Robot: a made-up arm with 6 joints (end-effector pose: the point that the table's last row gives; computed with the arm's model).
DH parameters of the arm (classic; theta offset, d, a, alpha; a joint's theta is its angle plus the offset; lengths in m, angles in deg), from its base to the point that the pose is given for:
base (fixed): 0 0.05 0 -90
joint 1: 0 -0.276 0.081 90
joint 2: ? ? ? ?
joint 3: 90 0.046 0.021 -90
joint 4: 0 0.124 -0.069 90
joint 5: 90 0.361 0.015 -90
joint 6: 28.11 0 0.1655 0
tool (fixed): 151.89 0.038 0 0
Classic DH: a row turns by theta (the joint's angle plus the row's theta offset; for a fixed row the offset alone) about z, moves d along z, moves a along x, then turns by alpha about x.
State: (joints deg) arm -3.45 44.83 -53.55 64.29 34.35 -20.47
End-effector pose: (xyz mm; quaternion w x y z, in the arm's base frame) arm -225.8 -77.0 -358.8 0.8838 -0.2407 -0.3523 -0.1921
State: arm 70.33 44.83 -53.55 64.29 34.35 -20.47
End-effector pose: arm -455.6 -77.0 152.7 0.9183 -0.3078 0.2487 -0.0092
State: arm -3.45 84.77 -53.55 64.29 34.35 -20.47
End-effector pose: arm -276.3 -335.9 -361.8 0.8912 -0.1243 -0.4171 0.1279
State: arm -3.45 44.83 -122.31 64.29 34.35 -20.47
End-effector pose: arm -34.5 129.1 -87.1 0.6885 0.2379 -0.5741 -0.3738
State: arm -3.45 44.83 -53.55 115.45 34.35 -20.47
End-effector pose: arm 85.5 -185.3 -443.9 0.6260 -0.4503 -0.4224 -0.4763
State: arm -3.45 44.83 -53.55 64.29 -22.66 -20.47
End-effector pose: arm -96.6 -164.7 -437.0 0.6593 -0.1499 -0.7368 -0.0025
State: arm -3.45 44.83 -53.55 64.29 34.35 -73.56
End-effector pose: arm -153.3 43.5 -404.5 0.7047 -0.0579 -0.4227 -0.5668
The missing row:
joint 2: 0 -0.051 -0.138 -90
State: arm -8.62 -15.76 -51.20 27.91 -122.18 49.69
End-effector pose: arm 45.4 -22.8 -165.6 0.0406 0.6983 0.7079 -0.0981
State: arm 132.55 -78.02 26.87 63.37 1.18 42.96
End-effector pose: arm -232.3 143.7 -51.3 0.1701 0.1550 -0.9731 -0.0114
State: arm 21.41 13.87 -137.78 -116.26 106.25 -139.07
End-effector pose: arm -362.9 -552.0 -280.0 0.9455 0.0113 -0.3009 -0.1240
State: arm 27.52 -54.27 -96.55 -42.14 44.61 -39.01
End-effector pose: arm -207.0 252.9 -202.5 0.8990 -0.0273 -0.2132 -0.3816
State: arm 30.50 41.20 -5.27 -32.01 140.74 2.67
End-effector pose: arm -39.2 -211.9 297.5 0.0030 -0.1096 0.8988 0.4244
